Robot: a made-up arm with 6 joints.
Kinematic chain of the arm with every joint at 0, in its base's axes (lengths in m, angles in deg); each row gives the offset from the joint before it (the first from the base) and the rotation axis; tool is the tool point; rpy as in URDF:
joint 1: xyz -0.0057 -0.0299 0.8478 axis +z
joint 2: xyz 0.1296 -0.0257 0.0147 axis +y
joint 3: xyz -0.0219 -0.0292 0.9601 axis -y
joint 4: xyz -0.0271 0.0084 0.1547 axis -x
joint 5: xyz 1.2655 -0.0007 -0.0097 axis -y
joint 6: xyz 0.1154 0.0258 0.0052 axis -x
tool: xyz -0.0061 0.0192 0.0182 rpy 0 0 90
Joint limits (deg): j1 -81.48..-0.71 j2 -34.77..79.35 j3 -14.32..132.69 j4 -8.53..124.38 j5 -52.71..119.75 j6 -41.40..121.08
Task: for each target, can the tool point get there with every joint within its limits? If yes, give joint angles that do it. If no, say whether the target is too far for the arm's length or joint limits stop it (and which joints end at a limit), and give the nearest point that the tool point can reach.
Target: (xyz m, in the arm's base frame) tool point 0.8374 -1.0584 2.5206
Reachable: yes | joints -46.00 4.26 30.60 94.84 -18.15 93.89
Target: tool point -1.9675 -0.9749 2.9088
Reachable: no: too far | nearest point -1.4569 -0.1619 2.4890 | short by 1.048 m
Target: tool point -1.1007 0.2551 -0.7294
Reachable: no: joint limits stop it (at a limit: joint 1, joint 2, joint 3, joint 5) | nearest point 0.0431 -1.0800 -0.2367 | short by 1.826 m
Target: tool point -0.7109 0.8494 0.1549
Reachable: no: joint limits stop it (at a limit: joint 2, joint 3, joint 4) | nearest point -1.0319 1.2497 1.6548 | short by 1.585 m
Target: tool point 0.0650 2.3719 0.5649
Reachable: no: joint limits stop it (at a limit: joint 1, joint 2, joint 3, joint 4) | nearest point -0.2724 1.6836 1.6655 | short by 1.341 m
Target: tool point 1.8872 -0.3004 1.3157
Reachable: yes | joints -7.58 31.21 9.53 16.17 -18.97 -26.80
